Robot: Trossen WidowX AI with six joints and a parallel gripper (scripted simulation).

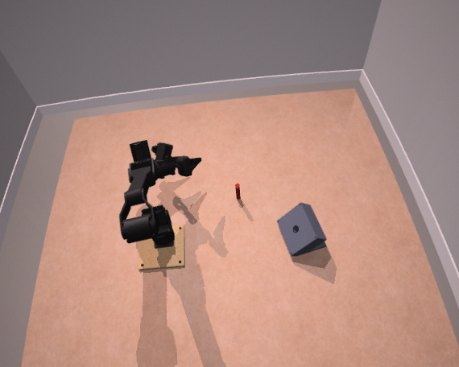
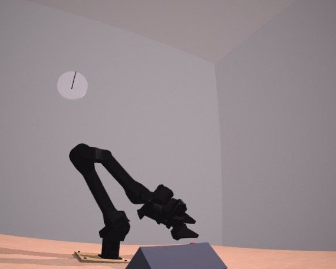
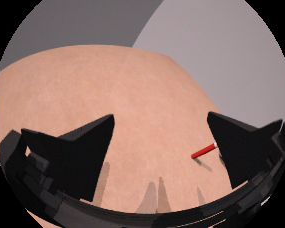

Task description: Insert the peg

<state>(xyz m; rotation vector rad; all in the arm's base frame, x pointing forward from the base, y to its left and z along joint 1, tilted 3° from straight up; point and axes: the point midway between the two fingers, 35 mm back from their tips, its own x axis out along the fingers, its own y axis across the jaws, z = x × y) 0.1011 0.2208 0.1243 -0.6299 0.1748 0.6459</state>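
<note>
Now: gripper tip 140 mm short of the red peg, 120 mm to the left of it and 50 mm above it. From my gripper tip the other things lie so: grey sloped panel: 320 mm ahead, 290 mm to the right, 70 mm below.
</note>
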